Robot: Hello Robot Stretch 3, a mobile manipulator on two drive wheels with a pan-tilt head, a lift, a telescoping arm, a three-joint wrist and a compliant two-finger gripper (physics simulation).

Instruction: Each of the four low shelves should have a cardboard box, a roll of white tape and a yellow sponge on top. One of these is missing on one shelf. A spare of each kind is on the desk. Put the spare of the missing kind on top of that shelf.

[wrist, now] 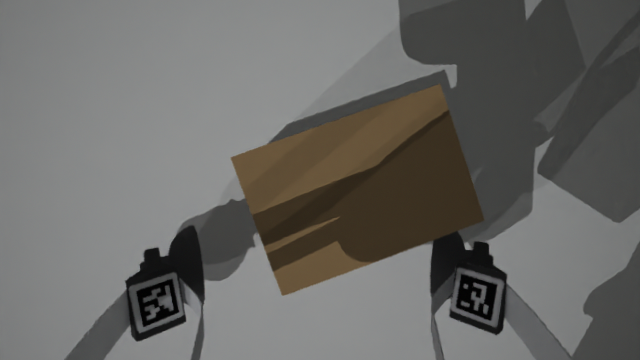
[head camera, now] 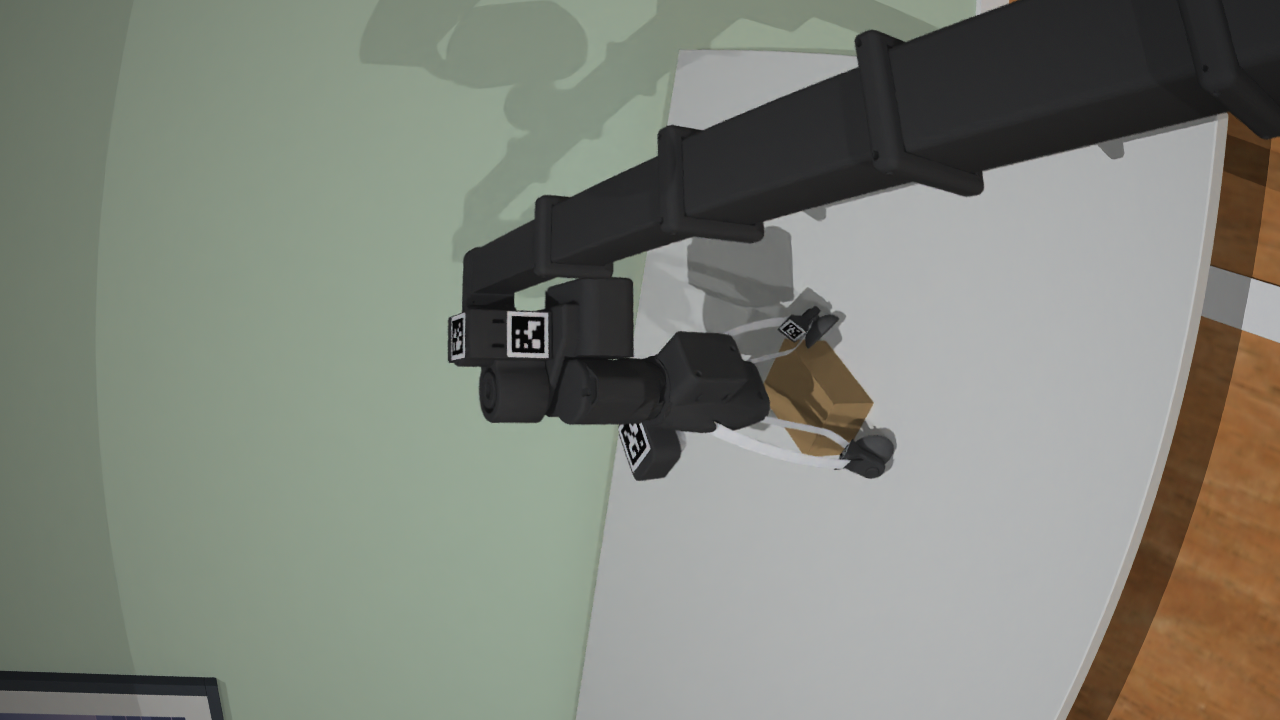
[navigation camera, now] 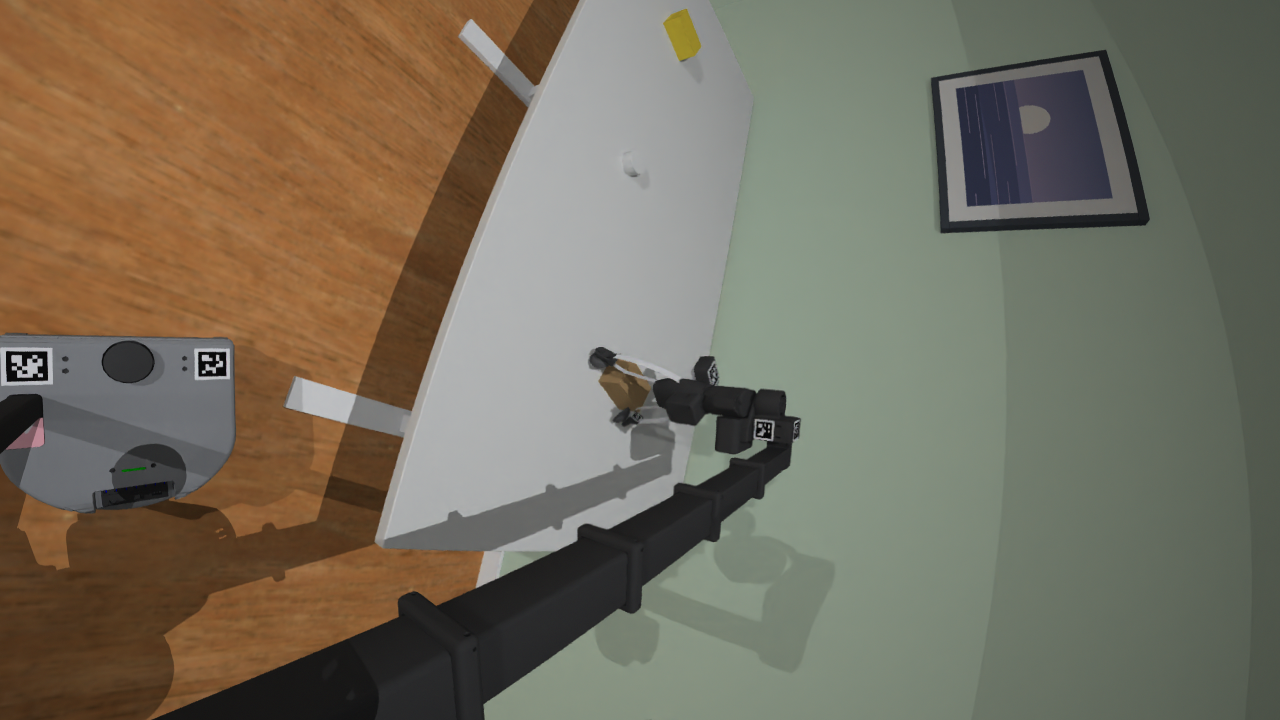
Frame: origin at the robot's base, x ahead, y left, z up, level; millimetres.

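Seen in the pictures: gripper, between the fingertips: [head camera: 861, 390] [navigation camera: 604, 387]; robot's base, origin of its link: [navigation camera: 129, 359].
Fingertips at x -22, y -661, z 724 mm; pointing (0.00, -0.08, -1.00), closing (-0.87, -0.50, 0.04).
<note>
Offsets run from my fingertips to a thing's top centre. Level surfaces: height alone.
The cardboard box @[4 mm ahead, 41 mm right, 46 mm up] [head camera: 810, 394] [navigation camera: 626, 386] [wrist: 360, 185] lies on the white desk @[4 mm down] [head camera: 1002, 429] [navigation camera: 554, 259] [wrist: 100, 100], turned at an angle to my fingers. My gripper [head camera: 846, 392] [navigation camera: 614, 387] [wrist: 317, 252] is open, with its fingertips low on either side of the box. In the wrist view the right fingertip is at the box's lower right edge, while the left one stands apart from the box. The roll of white tape @[454 mm ahead, 58 mm right, 20 mm up] [navigation camera: 629, 164] and the yellow sponge @[867 mm ahead, 231 mm right, 41 mm up] [navigation camera: 682, 35] stand farther along the desk in the navigation view. The four low shelves do not show.
The green wall [head camera: 358, 447] [navigation camera: 859, 358] runs along the desk's back edge, close to my wrist. A framed picture [navigation camera: 1038, 143] hangs on it. My extended arm [head camera: 769, 143] [navigation camera: 554, 591] crosses over the desk's end. The wooden floor @[724 mm down] [navigation camera: 223, 179] lies before the desk.
</note>
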